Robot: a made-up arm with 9 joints. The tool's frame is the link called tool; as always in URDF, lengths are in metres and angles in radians.
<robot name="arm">
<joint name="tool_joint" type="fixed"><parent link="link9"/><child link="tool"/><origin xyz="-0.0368 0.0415 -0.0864" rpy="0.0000 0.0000 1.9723"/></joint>
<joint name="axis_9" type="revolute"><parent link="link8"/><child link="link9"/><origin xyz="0.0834 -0.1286 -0.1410" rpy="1.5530 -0.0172 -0.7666"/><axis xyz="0 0 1"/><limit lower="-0.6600" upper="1.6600"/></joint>
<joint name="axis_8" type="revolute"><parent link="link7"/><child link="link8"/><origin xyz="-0.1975 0.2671 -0.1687" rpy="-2.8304 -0.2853 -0.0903"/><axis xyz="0 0 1"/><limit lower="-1.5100" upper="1.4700"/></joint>
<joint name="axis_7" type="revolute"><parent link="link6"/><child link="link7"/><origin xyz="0.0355 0.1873 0.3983" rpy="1.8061 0.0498 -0.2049"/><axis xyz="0 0 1"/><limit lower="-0.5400" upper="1.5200"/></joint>
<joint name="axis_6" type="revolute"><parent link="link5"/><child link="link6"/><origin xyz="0.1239 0.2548 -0.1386" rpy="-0.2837 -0.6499 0.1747"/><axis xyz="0 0 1"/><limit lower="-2.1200" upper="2.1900"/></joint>
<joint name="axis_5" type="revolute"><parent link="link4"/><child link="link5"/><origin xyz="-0.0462 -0.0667 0.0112" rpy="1.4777 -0.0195 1.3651"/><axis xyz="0 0 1"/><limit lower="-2.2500" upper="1.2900"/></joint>
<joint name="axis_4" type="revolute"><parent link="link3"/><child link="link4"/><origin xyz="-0.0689 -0.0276 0.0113" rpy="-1.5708 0.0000 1.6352"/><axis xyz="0 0 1"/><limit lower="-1.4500" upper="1.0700"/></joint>
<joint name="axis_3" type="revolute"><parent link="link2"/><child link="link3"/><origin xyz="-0.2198 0.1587 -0.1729" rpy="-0.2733 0.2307 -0.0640"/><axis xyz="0 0 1"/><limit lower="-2.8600" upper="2.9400"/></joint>
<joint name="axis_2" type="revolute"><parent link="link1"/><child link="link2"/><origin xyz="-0.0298 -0.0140 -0.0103" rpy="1.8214 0.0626 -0.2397"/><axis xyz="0 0 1"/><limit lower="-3.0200" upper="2.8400"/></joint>
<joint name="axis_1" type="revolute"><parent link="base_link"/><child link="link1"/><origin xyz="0.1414 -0.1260 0.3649" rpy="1.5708 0.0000 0.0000"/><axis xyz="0 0 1"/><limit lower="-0.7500" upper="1.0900"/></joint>
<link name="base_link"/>
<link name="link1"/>
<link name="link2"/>
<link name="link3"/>
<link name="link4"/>
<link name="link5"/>
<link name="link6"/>
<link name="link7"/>
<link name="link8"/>
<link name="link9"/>
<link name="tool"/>
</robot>
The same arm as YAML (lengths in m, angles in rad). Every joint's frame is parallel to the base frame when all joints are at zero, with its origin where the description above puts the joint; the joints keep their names.
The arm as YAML. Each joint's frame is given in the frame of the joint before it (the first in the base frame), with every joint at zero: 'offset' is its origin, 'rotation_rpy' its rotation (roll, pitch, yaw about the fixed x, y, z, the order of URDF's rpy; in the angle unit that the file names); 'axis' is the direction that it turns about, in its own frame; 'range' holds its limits. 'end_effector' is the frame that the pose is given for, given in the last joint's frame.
length_unit: m
angle_unit: rad
chain:
  - id: axis_1
    offset: [0.1414, -0.126, 0.3649]
    rotation_rpy: [0.0, 0.0, 0.0]
    axis: [0.0, -1.0, 0.0]
    range: [-0.75, 1.09]
  - id: axis_2
    offset: [-0.0298, 0.0103, -0.014]
    rotation_rpy: [0.0, 0.0, 0.0]
    axis: [-0.245094, 0.247494, -0.937377]
    range: [-3.02, 2.84]
  - id: axis_3
    offset: [-0.1707, -0.21, 0.1736]
    rotation_rpy: [0.0, 0.0, 0.0]
    axis: [0.0, 0.0, -1.0]
    range: [-2.86, 2.94]
  - id: axis_4
    offset: [-0.0705, 0.0231, -0.0113]
    rotation_rpy: [0.0, 0.0, 0.0]
    axis: [-1.0, 0.0, 0.0]
    range: [-1.45, 1.07]
  - id: axis_5
    offset: [-0.0112, 0.0462, -0.0667]
    rotation_rpy: [0.0, 0.0, 0.0]
    axis: [-0.0929, -0.974301, -0.2052]
    range: [-2.25, 1.29]
  - id: axis_6
    offset: [-0.2432, 0.1339, 0.1497]
    rotation_rpy: [0.0, 0.0, 0.0]
    axis: [-0.23281, -0.601326, -0.764334]
    range: [-2.12, 2.19]
  - id: axis_7
    offset: [-0.278, -0.2077, -0.2731]
    rotation_rpy: [0.0, 0.0, 0.0]
    axis: [1.0, 0.0, 0.0001]
    range: [-0.54, 1.52]
  - id: axis_8
    offset: [-0.1687, -0.0269, -0.3311]
    rotation_rpy: [0.0, 0.0, 0.0]
    axis: [-0.913479, -0.406491, -0.0179]
    range: [-1.51, 1.47]
  - id: axis_9
    offset: [0.1901, -0.0788, -0.0322]
    rotation_rpy: [0.0, 0.0, 0.0]
    axis: [0.0001, 0.0001, -1.0]
    range: [-0.66, 1.66]
end_effector:
  offset: [-0.0526, 0.0177, 0.0864]
  rotation_rpy: [3.1415, 0.0001, 3.1415]

